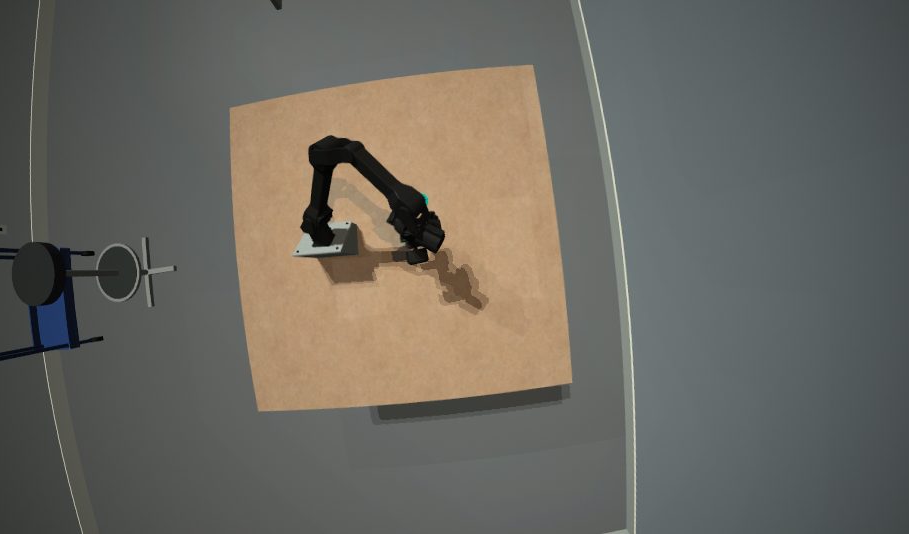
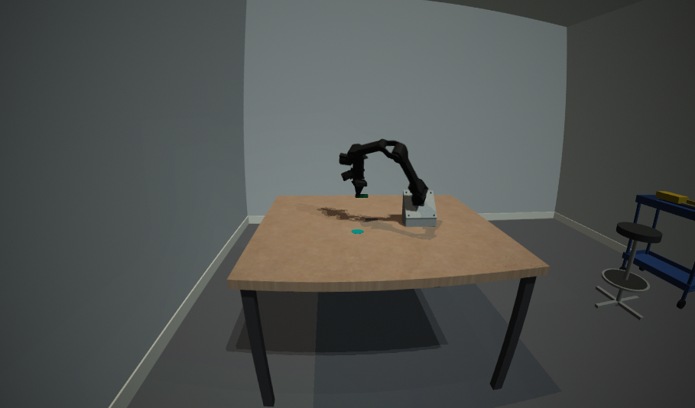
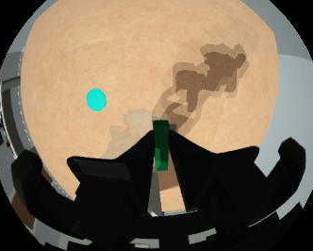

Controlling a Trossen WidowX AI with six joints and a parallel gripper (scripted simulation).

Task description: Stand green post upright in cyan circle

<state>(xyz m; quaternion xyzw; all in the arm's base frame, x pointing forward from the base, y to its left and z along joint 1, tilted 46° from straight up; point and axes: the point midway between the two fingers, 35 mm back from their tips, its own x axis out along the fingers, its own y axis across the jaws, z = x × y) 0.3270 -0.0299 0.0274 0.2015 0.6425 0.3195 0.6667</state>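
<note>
My gripper tip is 150 mm to the right of the cyan circle and 140 mm above it. From my gripper tip the other things lie so: green post: 20 mm behind.
</note>
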